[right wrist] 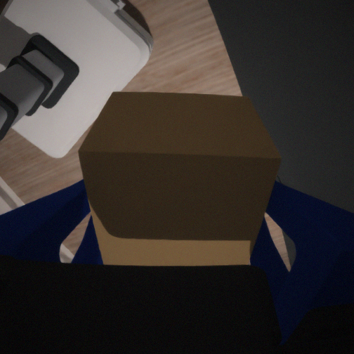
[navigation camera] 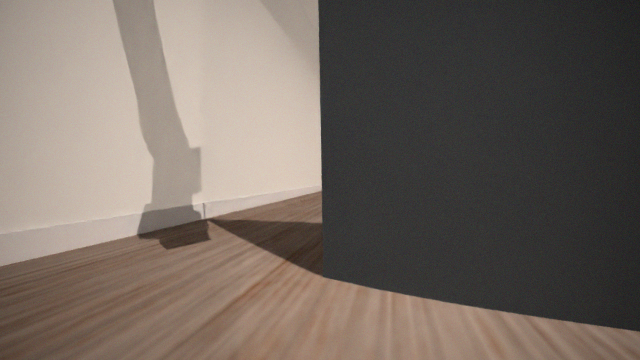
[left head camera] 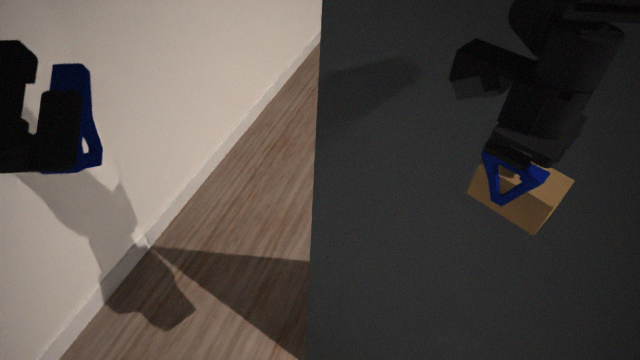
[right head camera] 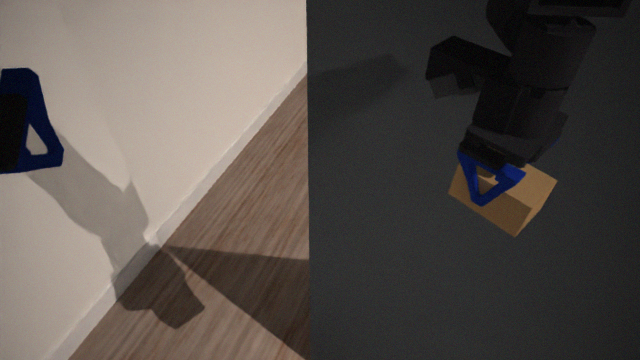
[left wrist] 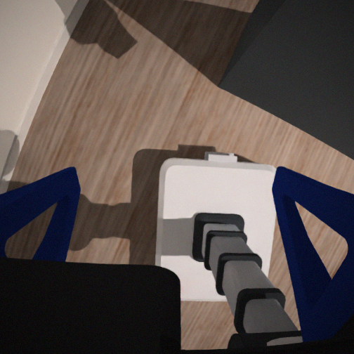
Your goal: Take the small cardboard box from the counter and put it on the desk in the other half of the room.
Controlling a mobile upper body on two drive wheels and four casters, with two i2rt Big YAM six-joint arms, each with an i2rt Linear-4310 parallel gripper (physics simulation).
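Frame: origin at the left arm's base, x left, y back, z up, level; metres.
Seen in the pictures: left gripper, fingertip midpoint: (left head camera: 33,159); right gripper, fingertip midpoint: (left head camera: 507,189) (right head camera: 490,189).
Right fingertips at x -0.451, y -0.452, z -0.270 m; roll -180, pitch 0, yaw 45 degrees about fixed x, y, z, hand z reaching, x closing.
Observation:
A point is followed by its place in that frame.
The small cardboard box (left head camera: 535,205) {x -0.455, y -0.403, z -0.245 m} (right head camera: 517,207) {x -0.458, y -0.401, z -0.245 m} (right wrist: 177,195) is tan and held tilted between the blue fingers of my right gripper, in front of a dark grey panel in both head views. My right gripper is shut on it; its fingers press on two opposite sides in the right wrist view. My left gripper (left wrist: 175,177) is open with wide-spread blue fingers and nothing between them; part of it shows at the left edge of both head views. The counter and the desk cannot be made out as such in these views.
A large dark grey upright panel (left head camera: 400,280) {x -0.431, y -0.614, z -0.731 m} (right head camera: 400,290) {x -0.438, y -0.611, z -0.765 m} (navigation camera: 475,150) {x -0.482, y -0.594, z -1.139 m} fills the right side. A cream wall (left head camera: 175,75) {x 0.312, y -1.599, z -0.794 m} (navigation camera: 260,125) {x 0.289, y -1.659, z -0.759 m} with a white skirting board stands at the left. Wooden floor (navigation camera: 250,310) {x -0.099, y -0.591, z -1.410 m} runs between them. My white base (left wrist: 215,187) (right wrist: 100,65) shows below the wrists.

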